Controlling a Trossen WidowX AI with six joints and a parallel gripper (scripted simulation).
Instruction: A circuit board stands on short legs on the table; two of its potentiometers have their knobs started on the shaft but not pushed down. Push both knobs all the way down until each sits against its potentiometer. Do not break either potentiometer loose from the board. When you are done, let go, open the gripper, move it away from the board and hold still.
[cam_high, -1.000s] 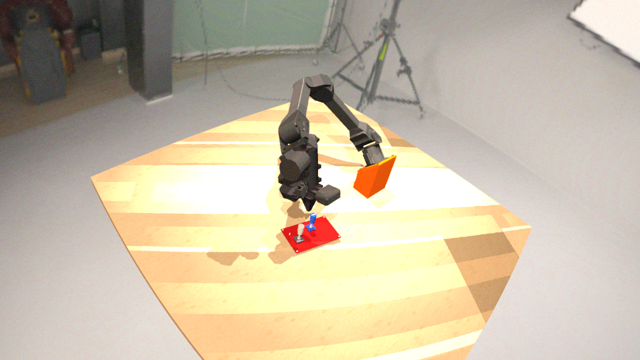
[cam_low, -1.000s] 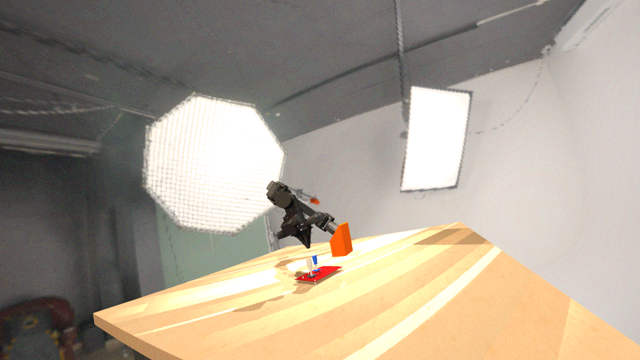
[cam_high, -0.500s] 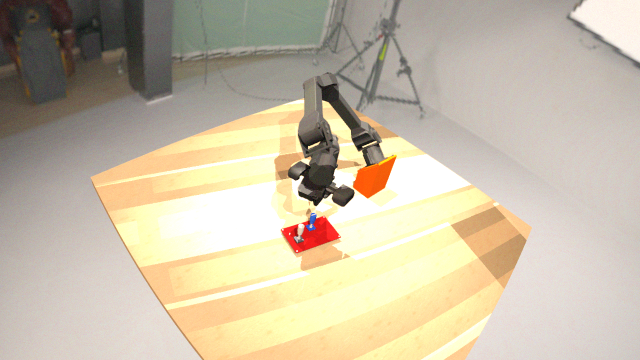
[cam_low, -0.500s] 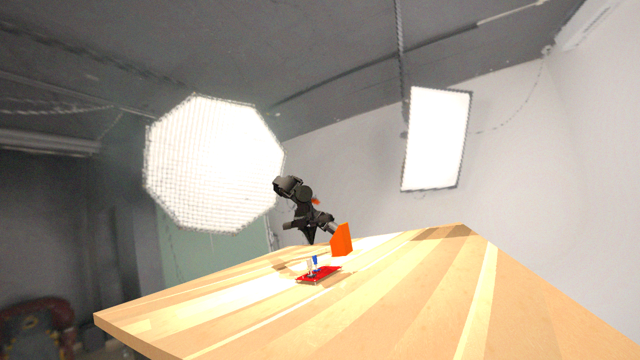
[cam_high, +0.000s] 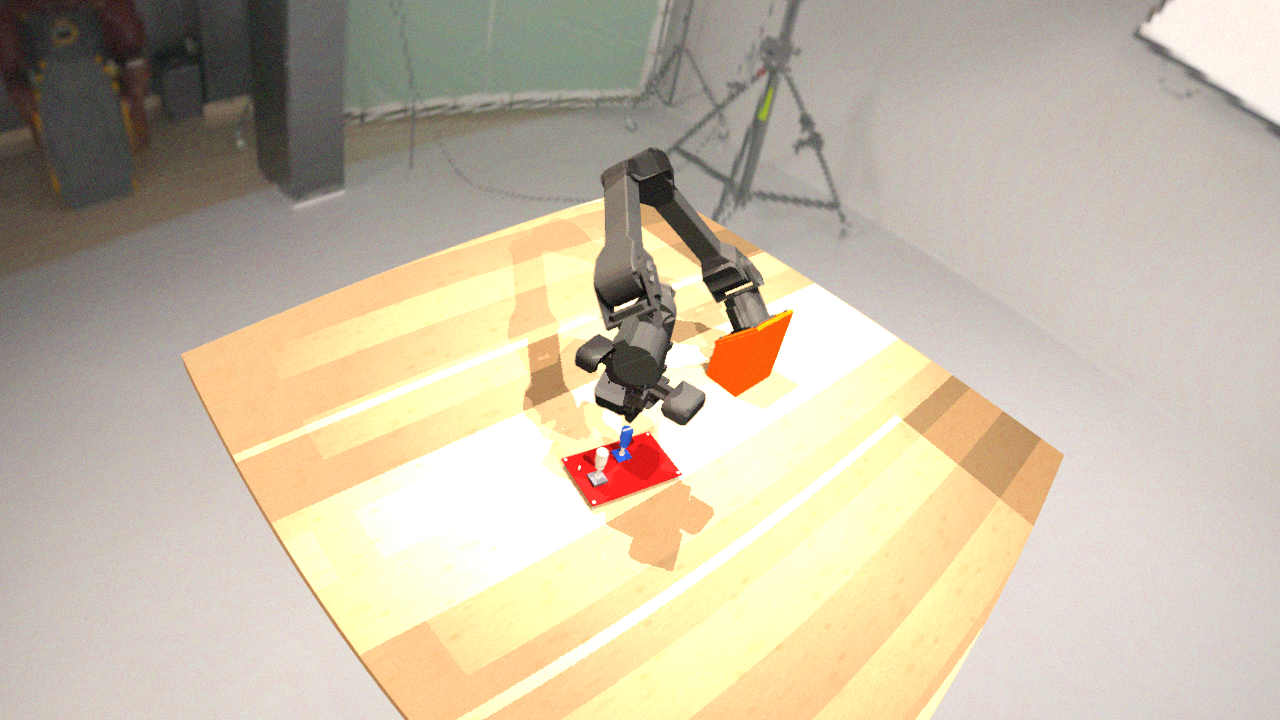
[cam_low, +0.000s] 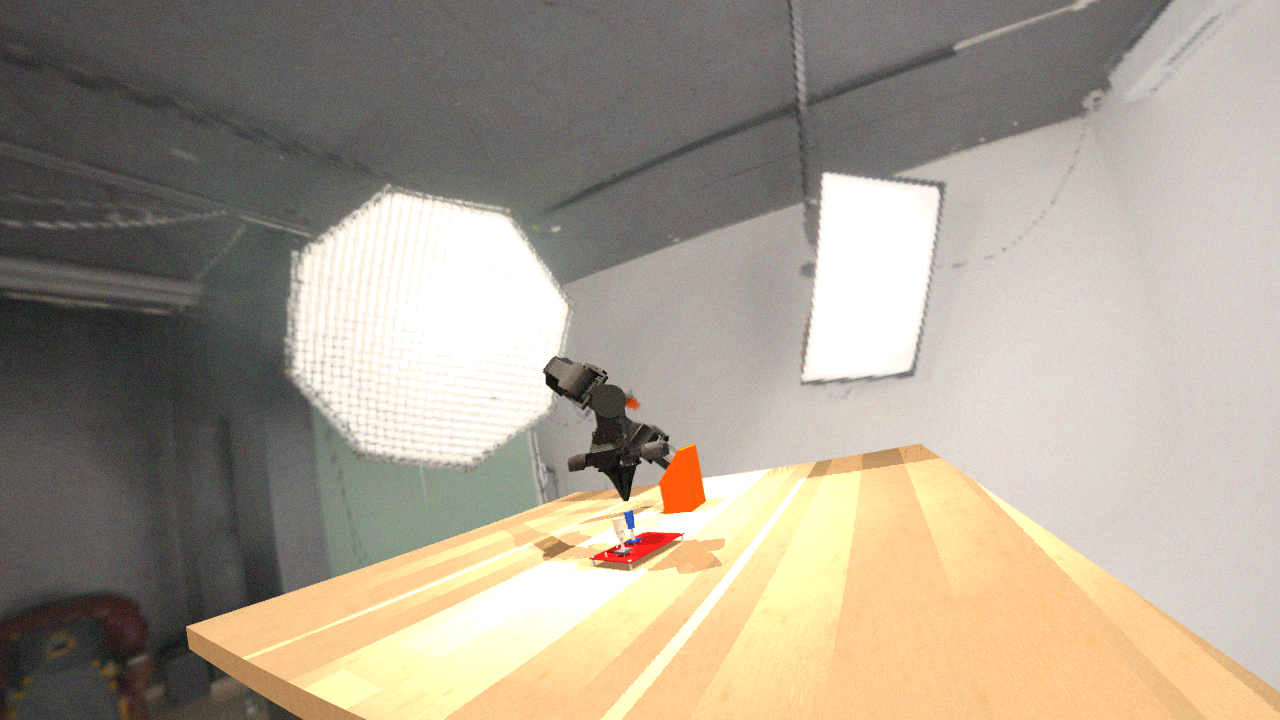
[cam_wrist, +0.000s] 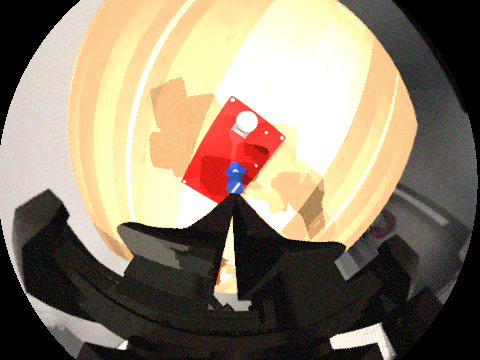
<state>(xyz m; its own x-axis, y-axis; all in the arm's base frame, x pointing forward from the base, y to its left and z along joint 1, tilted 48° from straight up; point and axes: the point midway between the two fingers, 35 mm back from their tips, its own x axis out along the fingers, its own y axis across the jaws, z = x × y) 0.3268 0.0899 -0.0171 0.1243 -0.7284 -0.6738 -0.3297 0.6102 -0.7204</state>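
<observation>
My gripper tip is now 30 mm above the blue knob. The rest, counted from my gripper tip: blue potentiometer (50 mm below); grey knob (60 mm ahead, 30 mm below, 20 mm to the left).
</observation>
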